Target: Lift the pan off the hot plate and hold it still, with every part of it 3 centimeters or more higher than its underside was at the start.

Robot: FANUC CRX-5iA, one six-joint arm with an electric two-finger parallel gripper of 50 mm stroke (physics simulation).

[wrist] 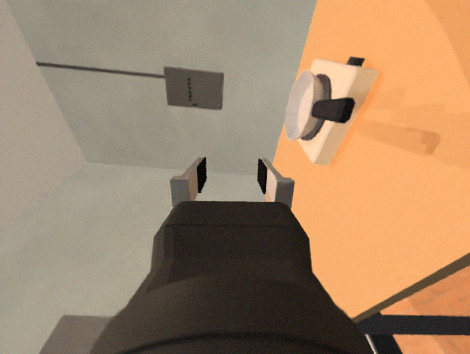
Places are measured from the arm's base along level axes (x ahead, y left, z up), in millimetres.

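Pixels of known places: gripper, fingertip midpoint: [232,169].
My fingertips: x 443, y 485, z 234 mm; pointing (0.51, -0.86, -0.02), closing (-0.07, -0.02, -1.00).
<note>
For each thing: its top centre in the pictures, then the offset to it from my fingertips. "spot": a spot on its surface instead. Level surfaces: height alone.
- thick black handle, middle of its top: [313,108] 19 mm ahead, 190 mm right, 148 mm down
- cream hot plate, surface spot: [325,142] spot: 132 mm ahead, 251 mm right, 250 mm down
- orange table top, its level: 304 mm down
- black knob, middle of its top: [348,60] 30 mm back, 341 mm right, 254 mm down
The pan [300,106] is a light grey, shallow round pan at the upper right of the wrist view, with a thick black handle [332,110] pointing to the right. It sits on the dark round plate of the cream hot plate [325,142], which rests on the orange table top. My gripper [232,169] is open and empty, with its two fingers wide apart. It is below and to the left of the pan in the view, apart from both pan and handle. The pan's underside is hidden.
The orange table top [345,225] fills the right side, with its edge running beside the hot plate. A black knob [355,61] sticks out at the hot plate's end. A grey wall box [194,88] with a thin conduit [100,69] is at the upper left. A dark bar [425,324] shows at lower right.
</note>
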